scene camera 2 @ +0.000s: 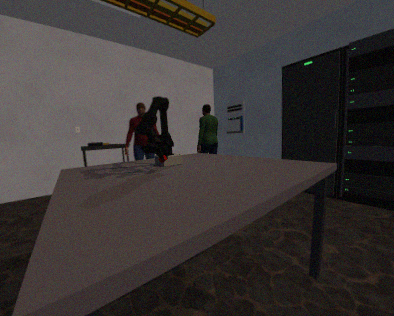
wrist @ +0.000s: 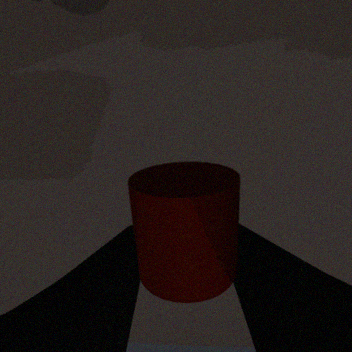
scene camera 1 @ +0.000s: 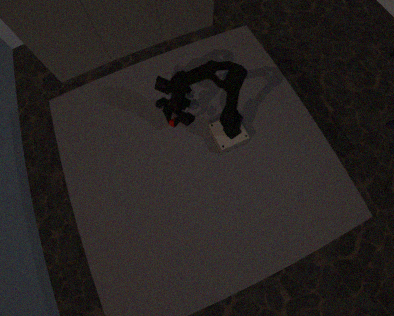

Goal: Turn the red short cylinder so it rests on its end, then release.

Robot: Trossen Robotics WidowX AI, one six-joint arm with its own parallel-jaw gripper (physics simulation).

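Note:
The red short cylinder [scene camera 1: 172,123] [scene camera 2: 163,159] [wrist: 185,245] is between the fingers of my gripper [scene camera 1: 173,121] [scene camera 2: 162,156] [wrist: 184,235], which is shut on it. In the wrist view one round end faces the top of the picture and the curved side faces the camera, with a black finger pressed on each side. In scene camera 2 the cylinder is low, close to the table top; I cannot tell whether it touches the table or how exactly it is tilted. The fingers are dark and small in both scene views.
The pale base plate [scene camera 1: 223,142] of the arm [scene camera 1: 234,95] [scene camera 2: 164,122] stands on the large table [scene camera 1: 200,215] [scene camera 2: 175,205], near the cylinder. Beyond the table are two people [scene camera 2: 208,131] [scene camera 2: 135,131], a side table [scene camera 2: 105,147] and a dark server cabinet [scene camera 2: 312,110].

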